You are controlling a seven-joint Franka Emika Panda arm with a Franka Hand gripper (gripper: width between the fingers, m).
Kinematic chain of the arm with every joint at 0, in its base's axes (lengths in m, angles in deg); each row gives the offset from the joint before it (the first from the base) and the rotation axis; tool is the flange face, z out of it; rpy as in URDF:
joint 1: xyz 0 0 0.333 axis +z
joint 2: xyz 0 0 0 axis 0.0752 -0.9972 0
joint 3: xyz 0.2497 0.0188 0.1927 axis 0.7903 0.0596 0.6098
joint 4: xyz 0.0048 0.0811 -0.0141 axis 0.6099 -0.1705 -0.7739
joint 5: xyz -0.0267 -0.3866 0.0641 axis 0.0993 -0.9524 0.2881
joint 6: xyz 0 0 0 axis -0.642 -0.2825 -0.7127
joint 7: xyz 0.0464 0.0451 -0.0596 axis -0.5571 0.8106 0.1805
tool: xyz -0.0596 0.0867 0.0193 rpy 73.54 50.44 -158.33
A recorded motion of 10 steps. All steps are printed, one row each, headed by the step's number.
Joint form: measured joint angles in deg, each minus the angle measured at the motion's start. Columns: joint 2, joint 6, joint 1, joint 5, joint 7, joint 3, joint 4.
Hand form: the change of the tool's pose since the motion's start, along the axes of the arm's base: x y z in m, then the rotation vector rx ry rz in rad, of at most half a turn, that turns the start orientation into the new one. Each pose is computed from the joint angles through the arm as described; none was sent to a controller.
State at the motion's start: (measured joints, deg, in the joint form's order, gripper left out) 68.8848 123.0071 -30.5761 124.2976 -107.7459 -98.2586 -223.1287
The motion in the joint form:
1: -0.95 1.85 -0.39 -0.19 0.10 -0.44 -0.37
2: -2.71 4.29 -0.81 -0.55 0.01 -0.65 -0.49
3: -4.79 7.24 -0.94 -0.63 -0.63 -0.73 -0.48
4: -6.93 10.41 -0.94 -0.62 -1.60 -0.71 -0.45
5: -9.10 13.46 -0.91 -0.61 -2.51 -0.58 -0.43
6: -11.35 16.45 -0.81 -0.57 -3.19 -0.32 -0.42
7: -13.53 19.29 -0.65 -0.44 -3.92 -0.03 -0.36
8: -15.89 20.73 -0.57 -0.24 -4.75 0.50 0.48
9: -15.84 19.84 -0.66 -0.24 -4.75 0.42 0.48
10: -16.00 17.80 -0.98 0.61 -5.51 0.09 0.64
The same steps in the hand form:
1: -0.0023 -0.0072 -0.0098 -0.0127 0.0184 -0.0322
2: -0.0030 -0.0159 -0.0237 -0.0342 0.0448 -0.0637
3: -0.0015 -0.0240 -0.0389 -0.0628 0.0638 -0.0915
4: 0.0004 -0.0313 -0.0543 -0.0964 0.0780 -0.1143
5: 0.0020 -0.0373 -0.0700 -0.1293 0.0946 -0.1319
6: 0.0036 -0.0419 -0.0862 -0.1608 0.1161 -0.1457
7: 0.0053 -0.0457 -0.1014 -0.1916 0.1348 -0.1557
8: 0.0102 -0.0488 -0.1131 -0.2100 0.1460 -0.1505
9: 0.0092 -0.0477 -0.1125 -0.1967 0.1466 -0.1458
10: 0.0075 -0.0470 -0.1113 -0.1617 0.1340 -0.1449

